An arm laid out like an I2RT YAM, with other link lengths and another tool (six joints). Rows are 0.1 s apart.
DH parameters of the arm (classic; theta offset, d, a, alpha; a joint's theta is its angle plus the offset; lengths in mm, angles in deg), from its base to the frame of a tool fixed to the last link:
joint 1: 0 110.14 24.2 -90
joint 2: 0 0 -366.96 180
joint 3: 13.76 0 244.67 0
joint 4: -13.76 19.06 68.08 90
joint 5: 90 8.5 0 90
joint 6: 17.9 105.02 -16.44 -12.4
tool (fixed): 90 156.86 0 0
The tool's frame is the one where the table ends.
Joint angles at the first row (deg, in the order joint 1, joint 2, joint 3, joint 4, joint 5, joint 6):
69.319, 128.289, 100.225, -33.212, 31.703, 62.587
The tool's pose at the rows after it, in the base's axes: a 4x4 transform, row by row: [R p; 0 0 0 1], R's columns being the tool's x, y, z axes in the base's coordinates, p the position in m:
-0.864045 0.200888 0.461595 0.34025; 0.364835 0.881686 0.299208 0.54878; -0.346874 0.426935 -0.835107 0.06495; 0 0 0 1
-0.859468 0.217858 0.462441 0.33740; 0.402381 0.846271 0.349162 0.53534; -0.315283 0.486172 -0.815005 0.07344; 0 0 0 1
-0.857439 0.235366 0.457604 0.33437; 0.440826 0.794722 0.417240 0.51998; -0.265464 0.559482 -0.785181 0.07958; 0 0 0 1
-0.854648 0.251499 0.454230 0.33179; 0.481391 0.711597 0.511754 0.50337; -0.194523 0.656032 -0.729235 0.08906; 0 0 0 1
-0.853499 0.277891 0.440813 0.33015; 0.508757 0.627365 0.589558 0.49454; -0.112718 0.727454 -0.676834 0.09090; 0 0 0 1
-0.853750 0.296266 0.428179 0.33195; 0.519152 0.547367 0.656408 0.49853; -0.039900 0.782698 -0.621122 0.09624; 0 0 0 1
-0.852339 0.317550 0.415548 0.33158; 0.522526 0.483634 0.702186 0.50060; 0.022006 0.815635 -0.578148 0.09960; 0 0 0 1
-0.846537 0.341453 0.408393 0.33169; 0.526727 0.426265 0.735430 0.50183; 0.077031 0.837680 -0.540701 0.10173; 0 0 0 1
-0.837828 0.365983 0.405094 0.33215; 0.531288 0.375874 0.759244 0.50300; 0.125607 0.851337 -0.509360 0.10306; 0 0 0 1
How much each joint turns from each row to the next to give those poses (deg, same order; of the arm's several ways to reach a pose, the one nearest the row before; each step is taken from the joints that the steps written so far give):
-0.196, -1.333, -4.479, 4.348, -0.480, 1.006
-0.700, -4.285, -7.784, 6.449, -1.355, 1.311
-1.224, -4.610, -9.418, 8.830, -2.448, 1.312
-1.835, -5.049, -11.147, 12.043, -3.541, 1.618
-1.836, -2.295, -7.957, 10.165, -3.912, 2.382
-1.421, -0.241, -3.936, 7.760, -3.476, 2.229
-0.962, 0.021, -2.905, 5.615, -2.666, 2.295
-0.699, 0.307, -2.317, 4.701, -1.902, 2.448
-0.460, 0.481, -1.706, 3.760, -1.290, 2.448

